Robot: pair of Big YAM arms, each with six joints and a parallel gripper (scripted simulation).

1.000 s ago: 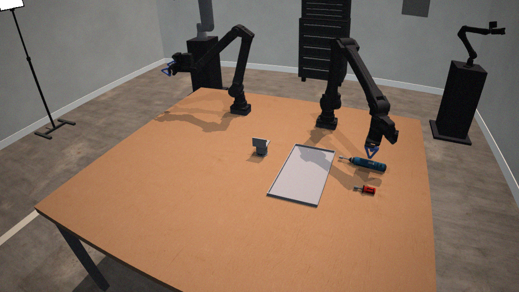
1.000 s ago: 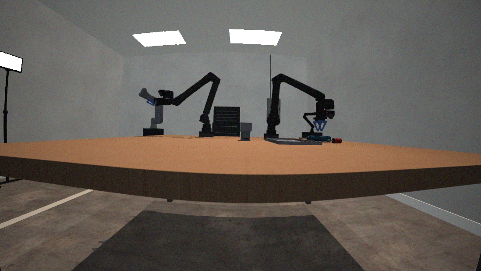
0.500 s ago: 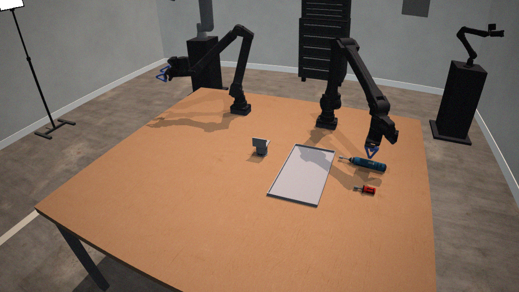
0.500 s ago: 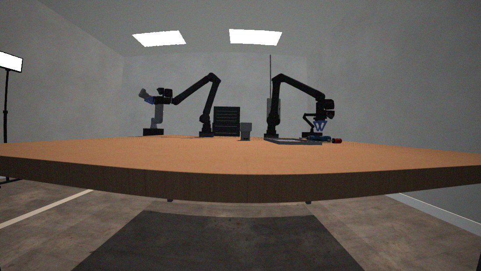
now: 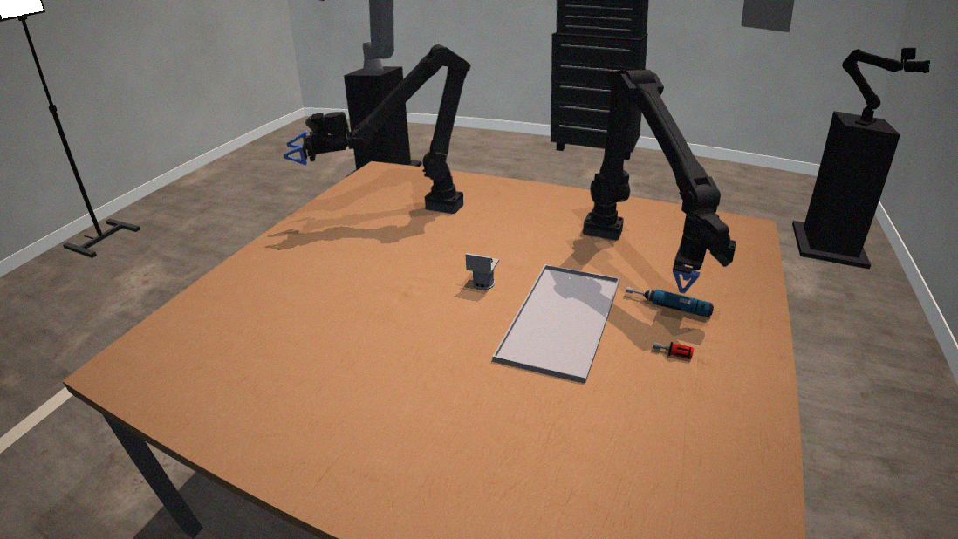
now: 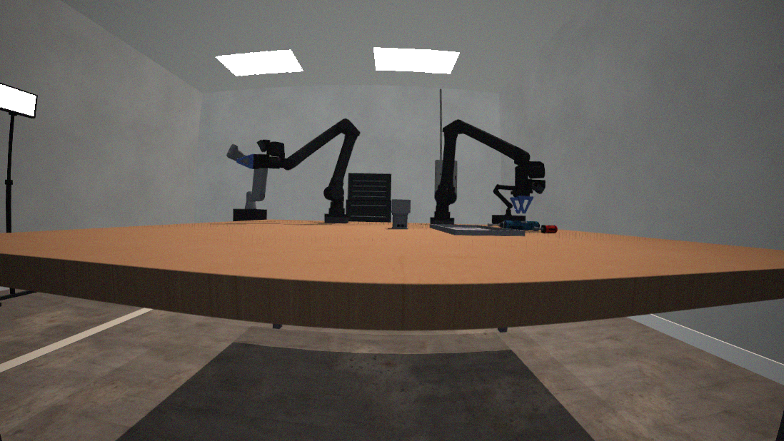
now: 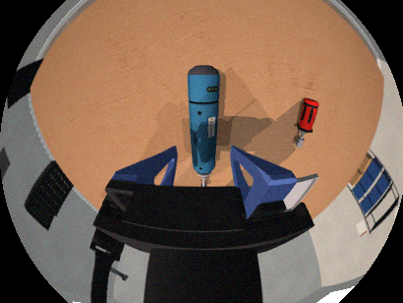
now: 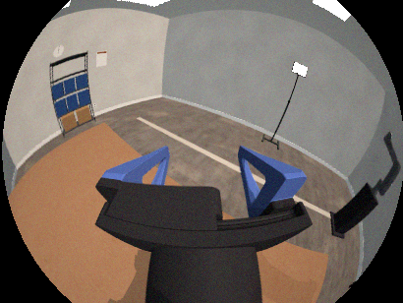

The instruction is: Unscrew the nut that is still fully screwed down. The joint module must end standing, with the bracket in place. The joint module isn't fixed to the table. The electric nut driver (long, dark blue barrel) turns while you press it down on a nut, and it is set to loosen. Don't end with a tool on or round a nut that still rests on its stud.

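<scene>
My right gripper is now 13 cm short of the grey bracket, 75 cm to the right of it and 21 cm above it. Round my right hand: flat grey tray: 21 cm ahead, 100 cm to the left, 28 cm below; joint module: 13 cm ahead, 75 cm to the left, 25 cm below; red-handled tool: 26 cm ahead, 128 cm to the left, 27 cm below.
</scene>
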